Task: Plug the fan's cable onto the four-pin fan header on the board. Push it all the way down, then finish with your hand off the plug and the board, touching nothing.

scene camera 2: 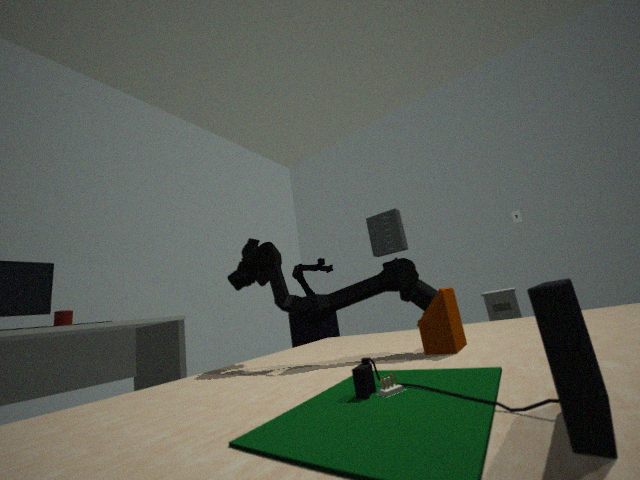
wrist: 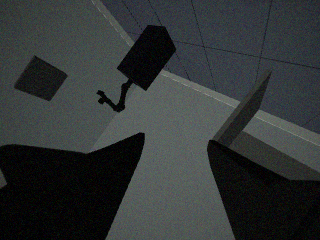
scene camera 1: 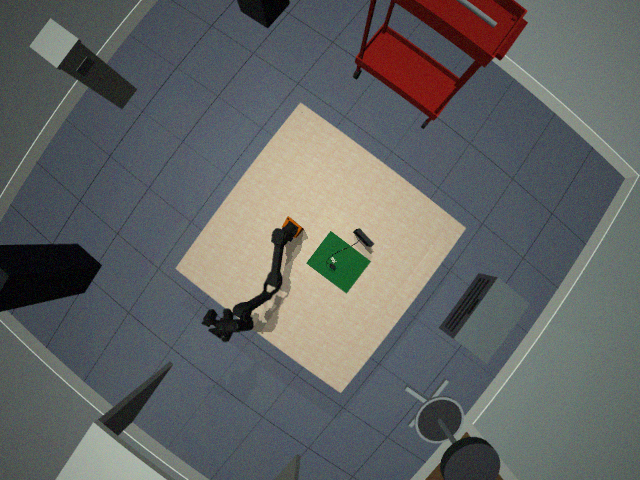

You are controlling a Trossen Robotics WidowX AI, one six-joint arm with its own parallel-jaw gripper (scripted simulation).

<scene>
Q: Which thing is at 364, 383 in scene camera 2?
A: A black fan plug.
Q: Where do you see a green board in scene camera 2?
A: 418, 426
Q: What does my gripper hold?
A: Nothing.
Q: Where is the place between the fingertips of my gripper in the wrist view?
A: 175, 141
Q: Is my gripper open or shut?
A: Open.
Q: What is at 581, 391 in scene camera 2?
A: A black fan.
</scene>
